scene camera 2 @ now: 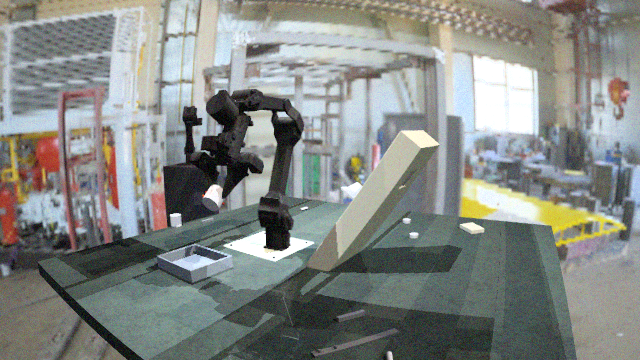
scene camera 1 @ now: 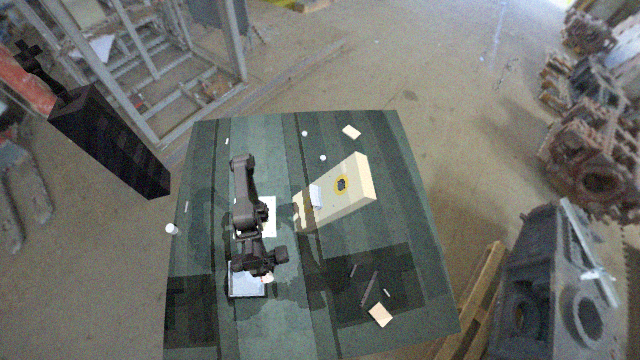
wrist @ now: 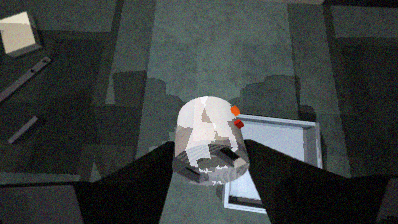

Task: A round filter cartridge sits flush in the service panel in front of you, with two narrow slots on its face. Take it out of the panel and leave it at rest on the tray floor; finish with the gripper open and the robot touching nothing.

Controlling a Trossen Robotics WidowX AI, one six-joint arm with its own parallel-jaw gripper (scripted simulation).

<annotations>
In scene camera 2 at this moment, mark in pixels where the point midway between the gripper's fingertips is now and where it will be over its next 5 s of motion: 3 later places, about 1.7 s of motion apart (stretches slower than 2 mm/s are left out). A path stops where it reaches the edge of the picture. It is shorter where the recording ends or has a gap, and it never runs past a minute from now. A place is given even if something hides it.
My gripper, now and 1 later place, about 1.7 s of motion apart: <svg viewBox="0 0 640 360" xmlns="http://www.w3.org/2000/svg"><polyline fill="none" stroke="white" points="215,196 194,250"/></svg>
</annotations>
